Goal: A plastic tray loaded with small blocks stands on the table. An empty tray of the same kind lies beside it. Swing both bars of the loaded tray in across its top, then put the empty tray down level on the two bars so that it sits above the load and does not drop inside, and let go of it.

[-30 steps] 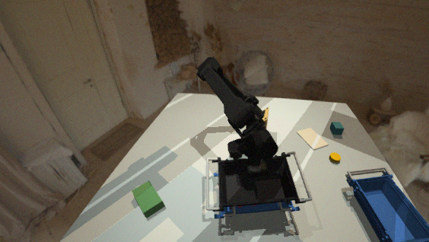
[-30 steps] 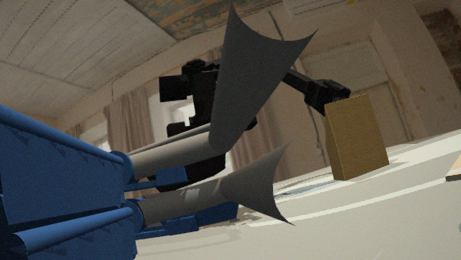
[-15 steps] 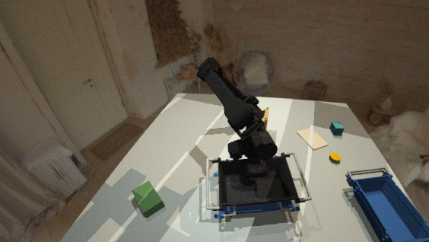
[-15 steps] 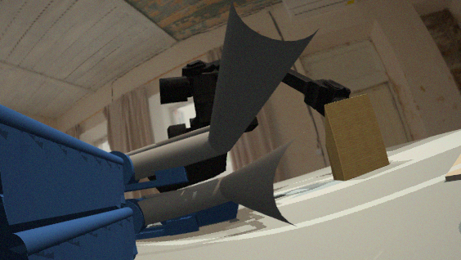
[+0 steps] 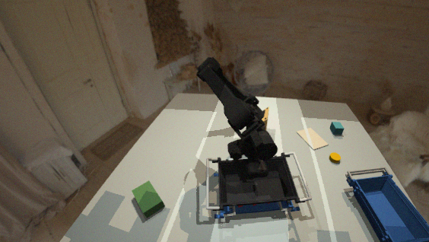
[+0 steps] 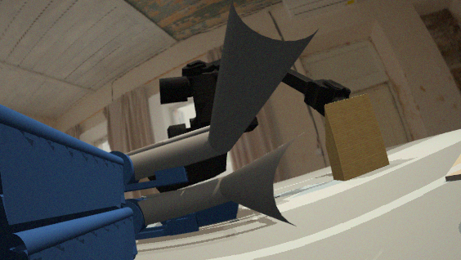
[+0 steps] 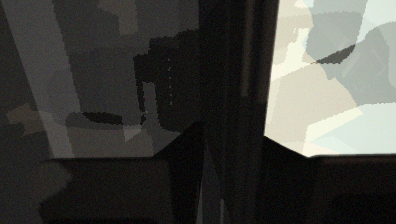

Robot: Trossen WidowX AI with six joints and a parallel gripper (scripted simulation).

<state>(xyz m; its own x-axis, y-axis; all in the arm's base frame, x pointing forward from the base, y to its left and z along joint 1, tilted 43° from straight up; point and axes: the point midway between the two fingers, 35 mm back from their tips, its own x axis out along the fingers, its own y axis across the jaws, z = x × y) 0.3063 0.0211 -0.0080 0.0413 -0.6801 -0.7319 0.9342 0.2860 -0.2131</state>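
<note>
Now: the black tray 6 cm ahead of my gripper tip, 3 cm to the left of it and 3 cm above it. From my gripper tip the other things lie so: green block 20 cm ahead, 35 cm to the right, 7 cm below; then yellow disc 23 cm behind, 37 cm to the left, 8 cm below; then flat tan card 36 cm behind, 27 cm to the left, 9 cm below.
</note>
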